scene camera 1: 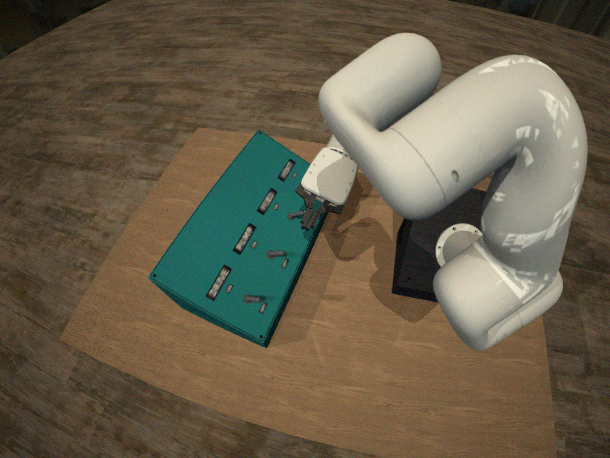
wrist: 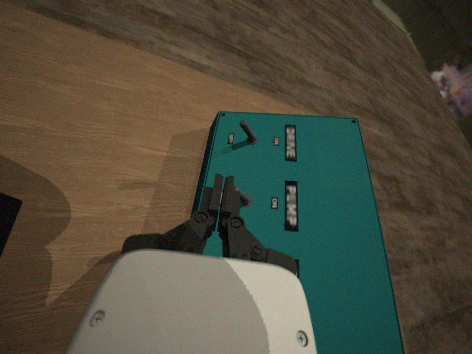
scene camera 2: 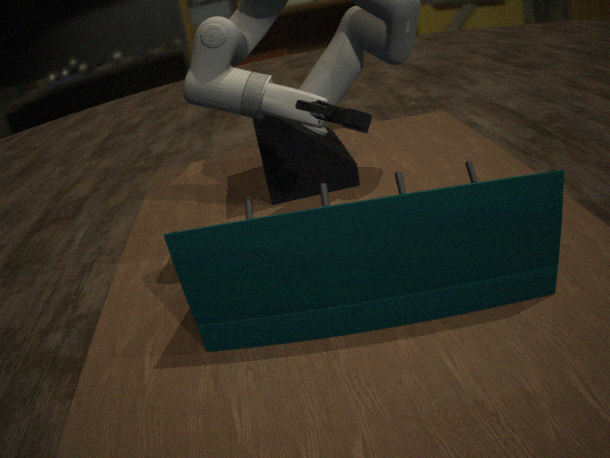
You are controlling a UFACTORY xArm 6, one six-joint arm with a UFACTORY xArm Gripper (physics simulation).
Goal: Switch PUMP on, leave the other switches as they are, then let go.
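Places are measured from the arm's base along level axes (x ahead, y left, z up), in millimetres.
Pixels of known places: gripper, fingertip midpoint: (scene camera 1: 304, 229) (wrist: 222, 186) (scene camera 2: 369, 124); arm's base, origin of the base link: (scene camera 1: 460, 249).
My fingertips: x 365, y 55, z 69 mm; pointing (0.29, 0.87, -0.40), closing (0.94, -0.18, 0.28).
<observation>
Ahead of a thing's pixels: the offset from my fingertips to its top centre. "pt": to the spot under its first point. Level surfaces: height alone.
The teal switch box (scene camera 1: 200, 240) (scene camera 2: 380, 260) (wrist: 340, 280) stands tilted on the table. The PUMP lever @[dx +62, dy +19, dz -70 mm] (scene camera 1: 276, 254) (scene camera 2: 400, 183) (wrist: 244, 197) leans toward its OFF plate at the base-side edge; in the wrist view its tip is partly hidden behind a finger. The PUMP label @[dx +142, dy +3, dz -68 mm] (wrist: 291, 206) and its ON plate @[pt dx +119, dy +6, dz -85 mm] (wrist: 274, 203) lie right of it there. The DRIVE lever @[dx +85, dy +136, dz -70 mm] (scene camera 1: 253, 299) (scene camera 2: 471, 171) (wrist: 248, 132) also leans to OFF. My gripper (scene camera 1: 306, 226) (scene camera 2: 369, 123) (wrist: 222, 186) is shut and empty, in the air above the box's base-side edge, apart from the levers.
Another lever @[dx +38, dy -99, dz -70 mm] (scene camera 1: 296, 215) (scene camera 2: 324, 195) stands beside the fingers in scene camera 1, well below them in scene camera 2. The last lever @[dx +15, dy -217, dz -70 mm] (scene camera 2: 249, 207) is hidden by the gripper in scene camera 1. The black robot base (scene camera 1: 415, 260) (scene camera 2: 310, 170) stands across the wooden table @[dz -202 mm] (scene camera 1: 360, 380).
</observation>
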